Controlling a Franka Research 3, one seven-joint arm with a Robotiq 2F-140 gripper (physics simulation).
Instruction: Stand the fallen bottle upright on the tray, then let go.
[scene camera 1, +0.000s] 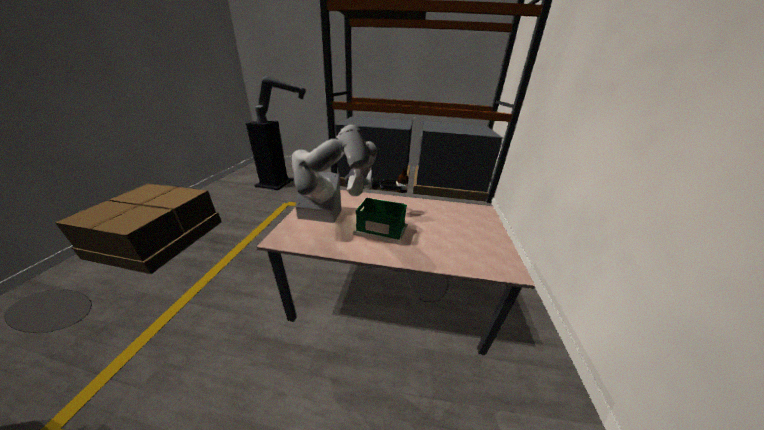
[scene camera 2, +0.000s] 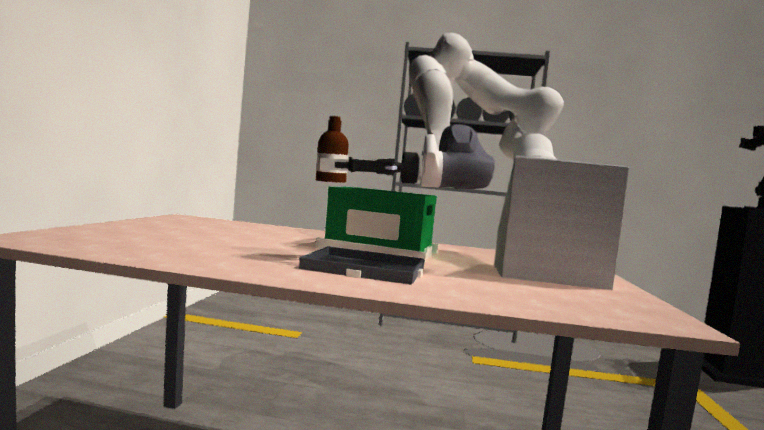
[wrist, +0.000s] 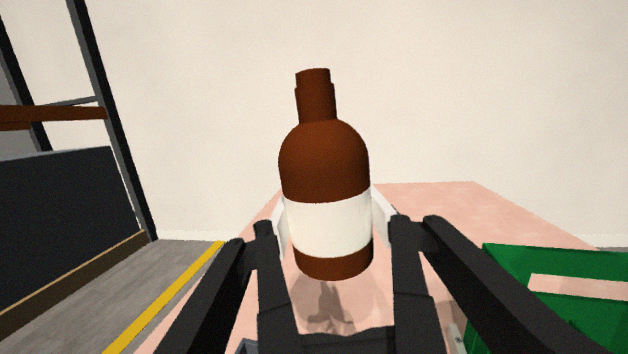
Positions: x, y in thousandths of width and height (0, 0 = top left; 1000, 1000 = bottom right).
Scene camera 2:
my gripper: 422, 380
brown bottle: 437, 336
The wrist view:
my gripper: 521, 572
brown bottle: 515, 459
